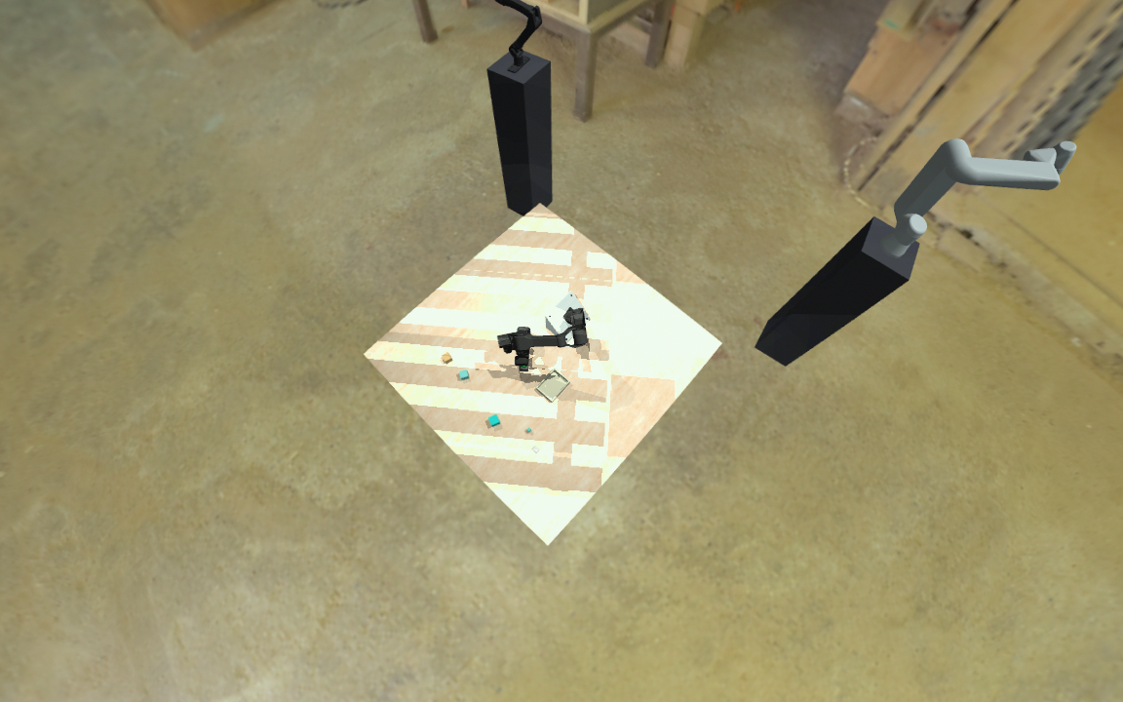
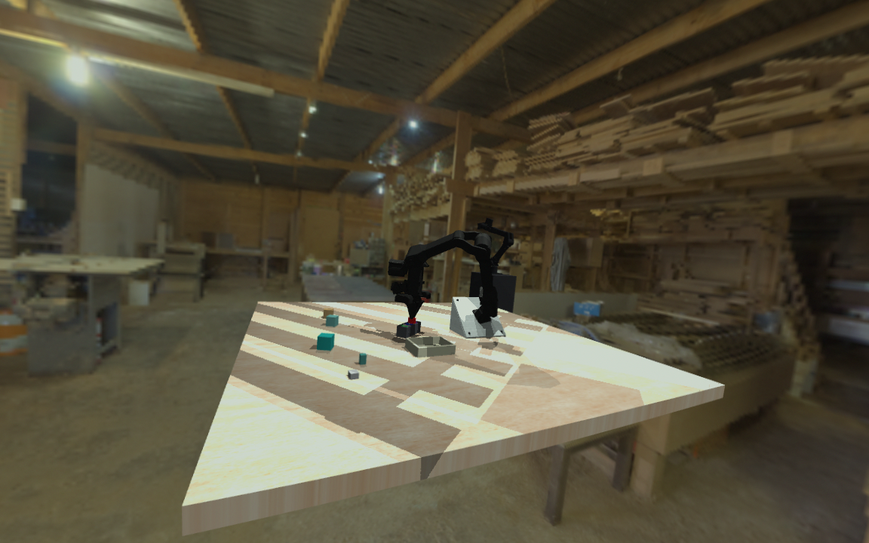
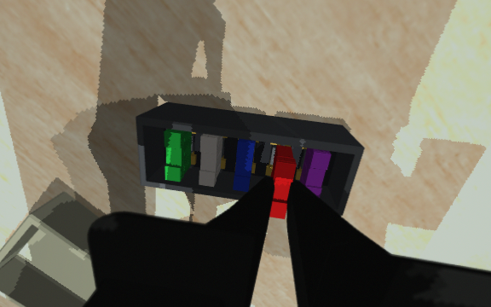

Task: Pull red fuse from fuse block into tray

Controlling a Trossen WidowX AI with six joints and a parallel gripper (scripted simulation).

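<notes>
Now: the blue fuse 3 cm below my gripper tip, 2 cm ahead of it and 1 cm to the left of it. Round my gripper tip: red fuse 1 cm below; then white fuse 3 cm below, 3 cm ahead, 2 cm to the left; then purple fuse 3 cm below, 2 cm behind, 1 cm to the right.
</notes>
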